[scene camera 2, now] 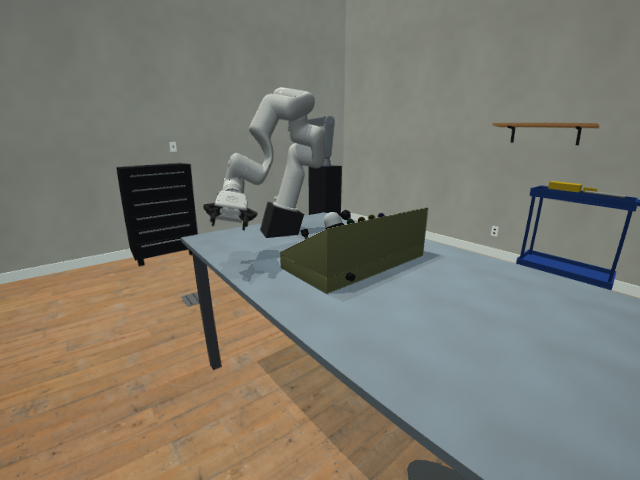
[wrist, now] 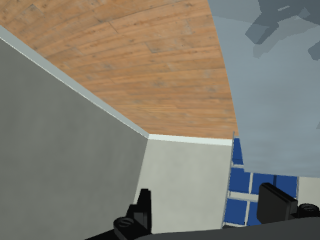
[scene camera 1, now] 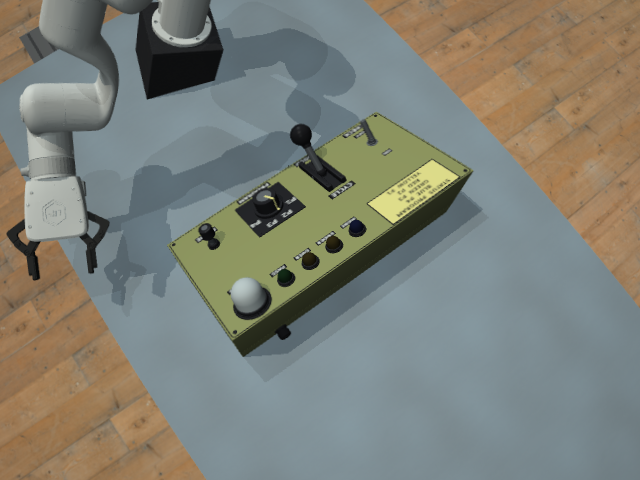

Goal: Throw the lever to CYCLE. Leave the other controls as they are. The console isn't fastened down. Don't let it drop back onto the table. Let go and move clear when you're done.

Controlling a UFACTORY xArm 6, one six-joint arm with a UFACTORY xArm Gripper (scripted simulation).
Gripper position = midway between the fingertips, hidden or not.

Observation:
In view: the gripper (scene camera 1: pixel 64 276) and an olive console (scene camera 1: pixel 261 275).
The olive console is seen too in scene camera 2 (scene camera 2: pixel 330 260). The gripper also shows in scene camera 2 (scene camera 2: pixel 228 224) and in the wrist view (wrist: pixel 206 205). The wrist view does not show the olive console: it is out of frame.

